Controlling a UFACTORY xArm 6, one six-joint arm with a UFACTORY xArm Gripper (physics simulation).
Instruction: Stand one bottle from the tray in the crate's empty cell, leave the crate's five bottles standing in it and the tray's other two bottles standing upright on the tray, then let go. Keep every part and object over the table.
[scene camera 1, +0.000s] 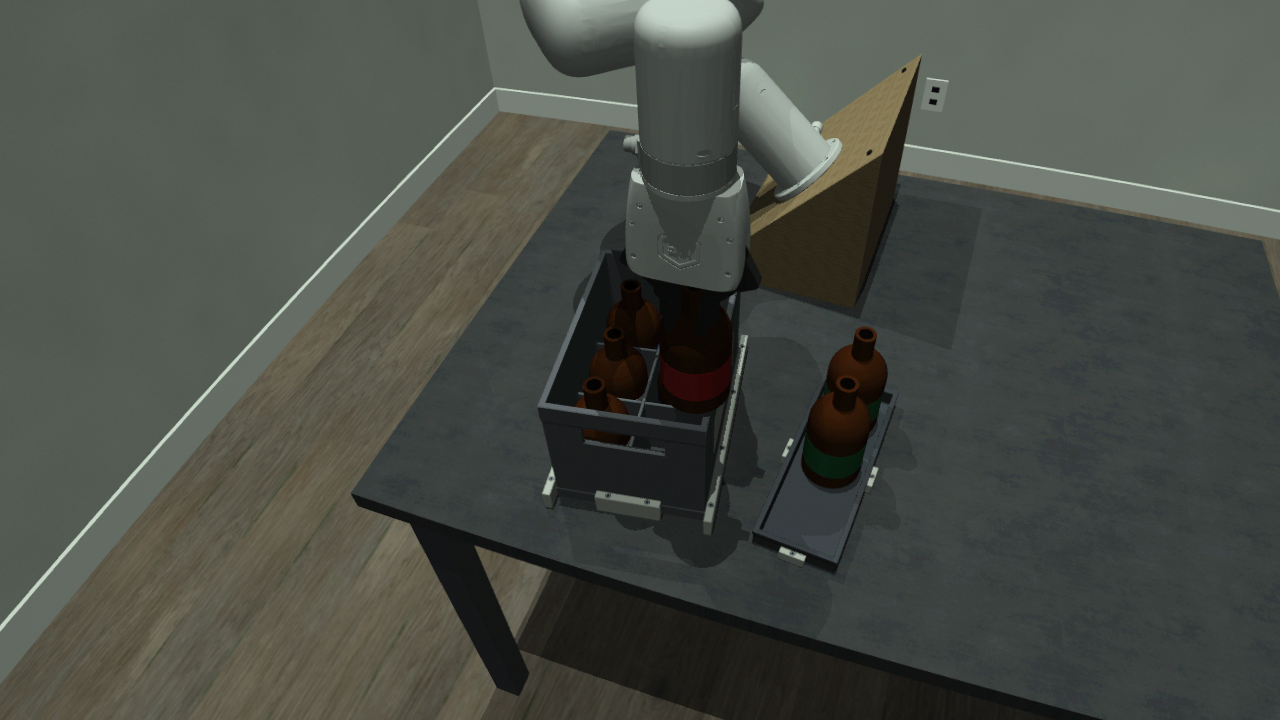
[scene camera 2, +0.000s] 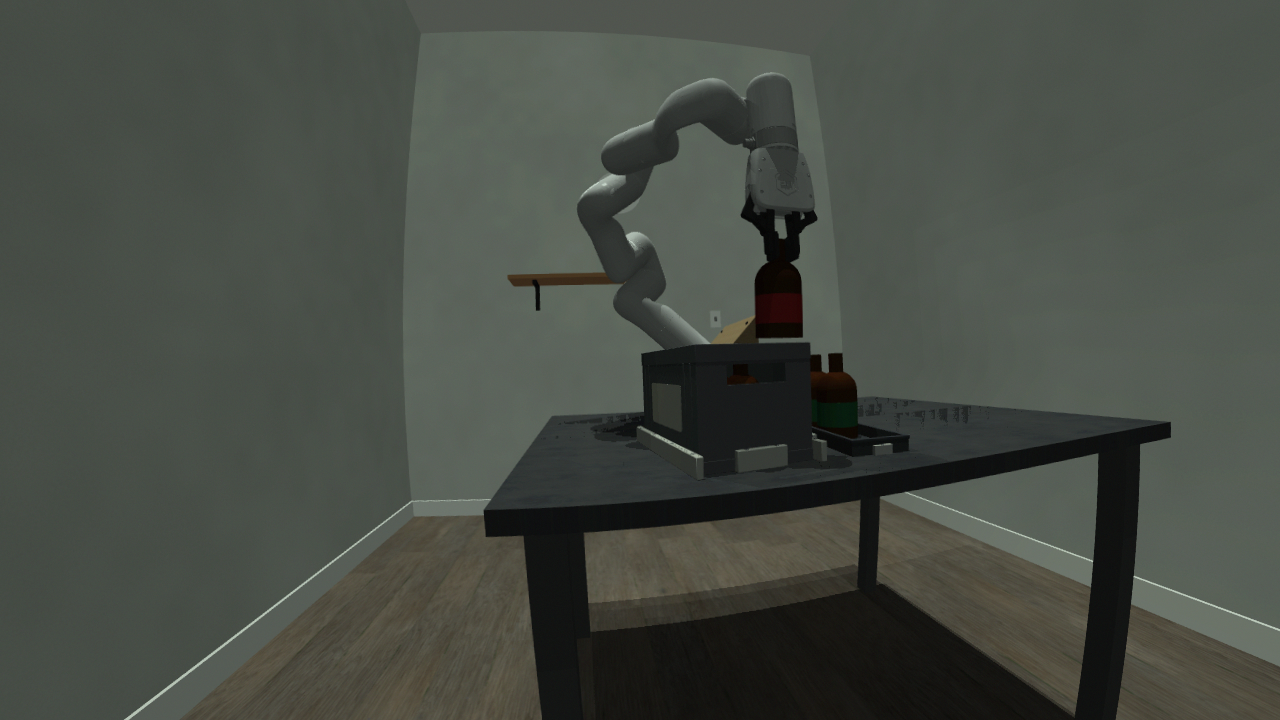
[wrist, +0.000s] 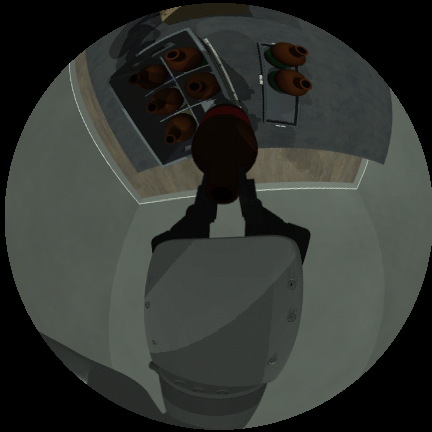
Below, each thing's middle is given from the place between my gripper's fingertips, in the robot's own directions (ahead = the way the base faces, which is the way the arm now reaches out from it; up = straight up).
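Labels:
The red-labelled bottle (scene camera 1: 696, 372) is 20 mm behind my hand and 40 mm below it. Going by their middles, the bottle is the nearest to my hand of the things named here. There is also the pale block (scene camera 1: 621, 504), which sits 40 mm ahead of my hand, 70 mm to the right of it and 290 mm below it.

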